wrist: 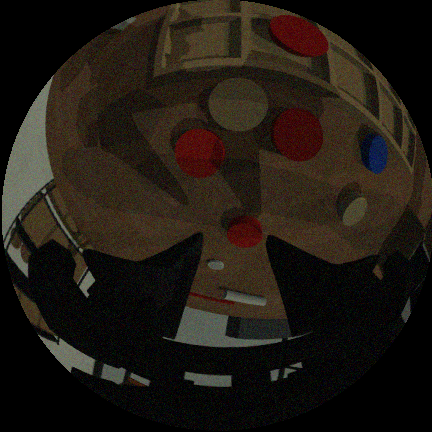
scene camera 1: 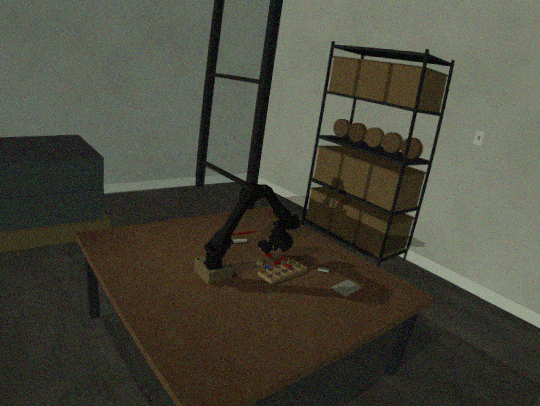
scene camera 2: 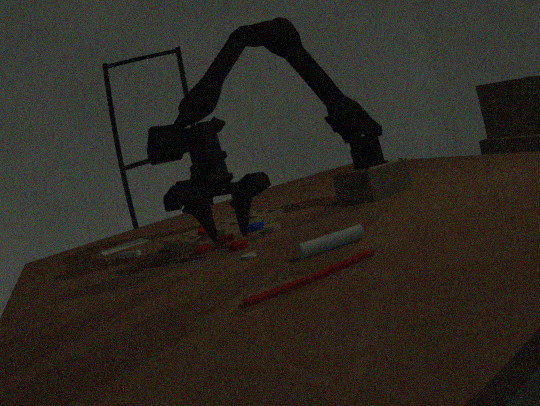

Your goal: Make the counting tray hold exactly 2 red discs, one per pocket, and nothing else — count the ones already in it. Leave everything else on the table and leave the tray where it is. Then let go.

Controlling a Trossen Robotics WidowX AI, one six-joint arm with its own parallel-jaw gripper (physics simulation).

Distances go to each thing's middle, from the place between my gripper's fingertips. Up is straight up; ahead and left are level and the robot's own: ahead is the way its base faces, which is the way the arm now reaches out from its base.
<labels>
Now: hand 120 mm to the left of the blue disc (wrist: 373, 151), 80 mm past it and 10 mm above it. Round my hand: wooden counting tray (scene camera 2: 187, 241) 170 mm to the right, 30 mm behind, 10 mm below.
</labels>
